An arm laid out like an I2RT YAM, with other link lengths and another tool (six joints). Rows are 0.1 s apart.
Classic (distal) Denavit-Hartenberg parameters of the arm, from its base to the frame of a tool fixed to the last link. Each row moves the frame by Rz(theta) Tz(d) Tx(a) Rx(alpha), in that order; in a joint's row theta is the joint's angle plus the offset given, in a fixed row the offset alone. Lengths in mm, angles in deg.
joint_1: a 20.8, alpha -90, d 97, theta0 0
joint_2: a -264, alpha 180, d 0, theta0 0
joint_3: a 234.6, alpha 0, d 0, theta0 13.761
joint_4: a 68.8, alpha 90, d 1.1, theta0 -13.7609
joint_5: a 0, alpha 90, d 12.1, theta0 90
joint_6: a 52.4, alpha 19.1, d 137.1, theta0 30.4
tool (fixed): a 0, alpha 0, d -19.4, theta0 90
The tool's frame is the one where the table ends.
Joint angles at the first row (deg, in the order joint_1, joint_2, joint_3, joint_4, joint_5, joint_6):
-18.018, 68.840, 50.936, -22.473, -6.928, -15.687
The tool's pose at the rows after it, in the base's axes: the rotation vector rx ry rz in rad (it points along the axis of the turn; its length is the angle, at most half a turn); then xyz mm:
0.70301, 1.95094, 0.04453, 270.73, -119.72, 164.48
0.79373, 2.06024, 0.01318, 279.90, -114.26, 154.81
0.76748, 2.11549, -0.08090, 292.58, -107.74, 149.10
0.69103, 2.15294, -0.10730, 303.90, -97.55, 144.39
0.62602, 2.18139, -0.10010, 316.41, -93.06, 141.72
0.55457, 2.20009, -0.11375, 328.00, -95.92, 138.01
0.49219, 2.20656, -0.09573, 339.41, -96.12, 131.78
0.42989, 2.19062, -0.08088, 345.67, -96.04, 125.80
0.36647, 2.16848, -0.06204, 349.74, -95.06, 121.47
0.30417, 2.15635, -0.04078, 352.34, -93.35, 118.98
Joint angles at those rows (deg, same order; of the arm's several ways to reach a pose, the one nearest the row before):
-17.375, 75.641, 56.176, -27.114, -6.762, -9.339
-15.003, 82.675, 62.383, -33.624, -3.804, -5.360
-11.014, 87.353, 65.366, -35.039, 2.141, -4.473
-7.866, 89.843, 66.394, -34.744, 4.405, -5.693
-6.672, 92.356, 68.270, -34.716, 4.236, -7.767
-6.591, 94.755, 69.538, -33.758, 4.501, -11.110
-6.591, 96.645, 69.847, -31.667, 3.414, -13.898
-6.592, 96.874, 67.939, -27.897, 2.559, -16.590
-6.592, 96.435, 65.547, -24.040, 1.450, -19.279
-6.604, 95.958, 63.800, -21.557, 0.104, -21.945

